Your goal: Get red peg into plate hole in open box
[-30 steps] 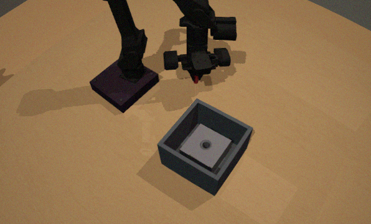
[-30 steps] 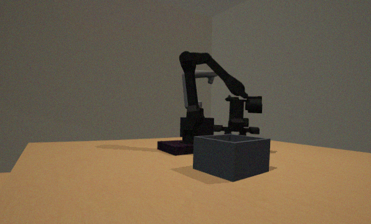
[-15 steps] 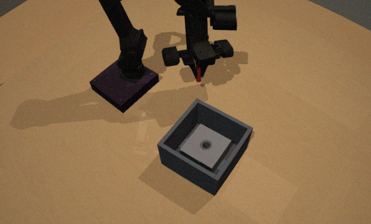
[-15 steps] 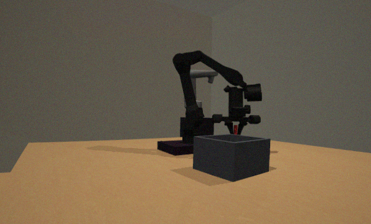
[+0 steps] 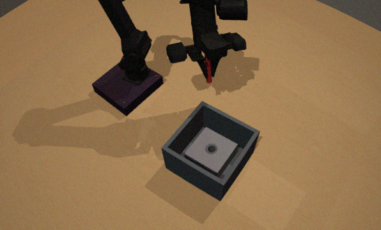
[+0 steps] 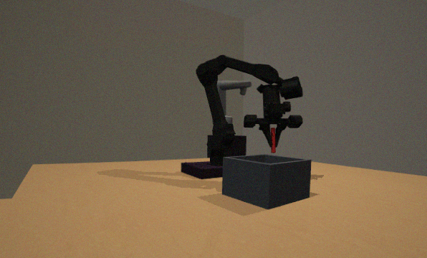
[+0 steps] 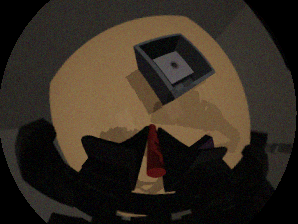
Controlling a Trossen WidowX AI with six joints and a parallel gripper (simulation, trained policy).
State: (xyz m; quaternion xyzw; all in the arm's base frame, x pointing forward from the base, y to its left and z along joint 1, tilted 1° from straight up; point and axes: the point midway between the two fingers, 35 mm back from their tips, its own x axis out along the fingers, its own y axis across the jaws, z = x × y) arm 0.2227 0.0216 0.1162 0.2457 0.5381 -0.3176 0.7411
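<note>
My gripper tip is now 8 cm short of the light grey plate, 15 cm to the left of it and 7 cm above it. Also, from my gripper tip: red peg: 1 cm behind, 1 cm to the left, 2 cm above; grey box: 8 cm ahead, 15 cm to the right, 9 cm below.
</note>
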